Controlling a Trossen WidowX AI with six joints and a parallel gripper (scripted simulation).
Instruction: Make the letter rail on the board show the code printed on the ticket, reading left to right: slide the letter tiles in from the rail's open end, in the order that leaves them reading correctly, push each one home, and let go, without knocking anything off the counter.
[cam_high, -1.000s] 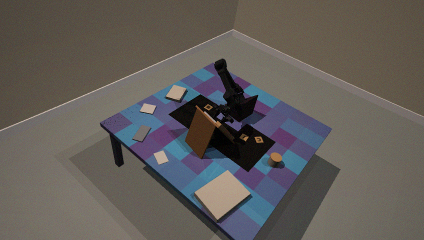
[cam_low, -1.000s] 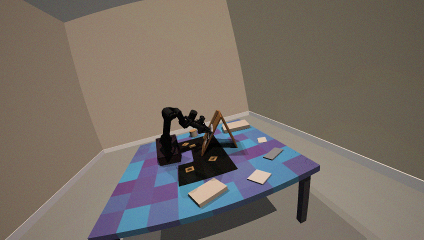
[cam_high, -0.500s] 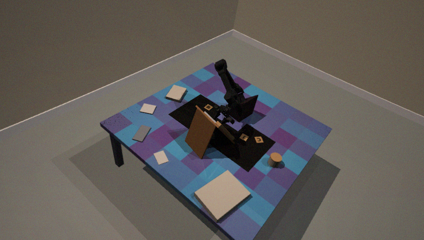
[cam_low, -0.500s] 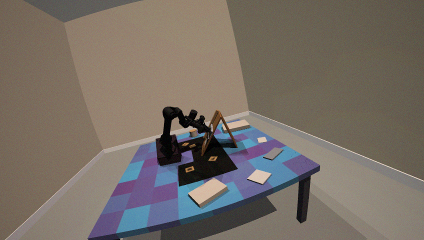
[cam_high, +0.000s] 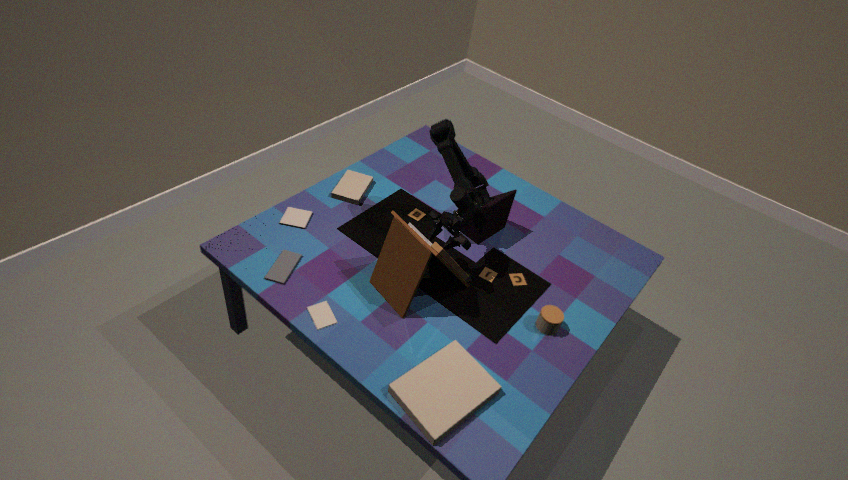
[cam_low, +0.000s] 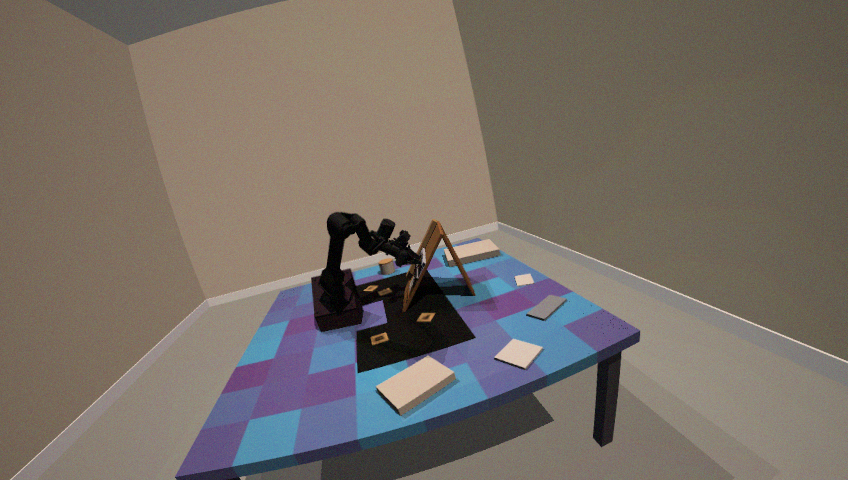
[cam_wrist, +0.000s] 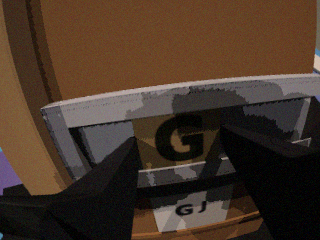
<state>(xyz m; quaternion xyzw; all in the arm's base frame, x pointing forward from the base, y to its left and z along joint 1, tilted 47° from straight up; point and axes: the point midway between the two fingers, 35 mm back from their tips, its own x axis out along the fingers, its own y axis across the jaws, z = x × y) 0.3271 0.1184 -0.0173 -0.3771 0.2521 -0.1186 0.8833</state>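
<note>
Now: the ticket 5 cm behind my gripper tip, 1 cm to the right of it and 8 cm below it. From my gripper tip the other things lie so: large cream slab: 26 cm ahead, 39 cm to the left, 14 cm below; tan letter tile: right at my gripper tip; black mat: 16 cm behind, 6 cm to the right, 16 cm below.
</note>
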